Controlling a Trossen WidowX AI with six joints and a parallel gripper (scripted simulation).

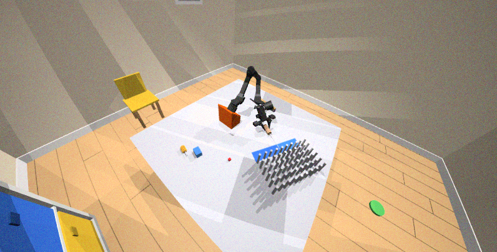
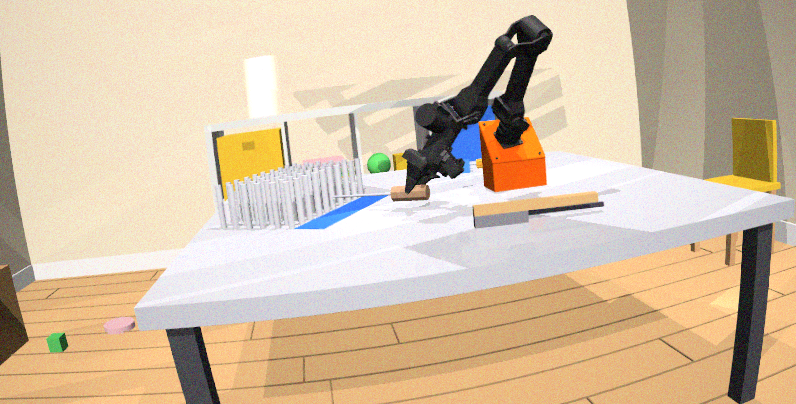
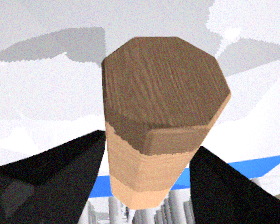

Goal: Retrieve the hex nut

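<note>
Right now my gripper tip is 140 mm short of the blue taped strip, 100 mm to the left of it and 40 mm above it. From my gripper tip the other things lie so: small red cube 110 mm behind, 380 mm to the right, 30 mm below; yellow piece 410 mm behind, 500 mm to the right, 20 mm below; blue block 320 mm behind, 460 mm to the right, 20 mm below.
</note>
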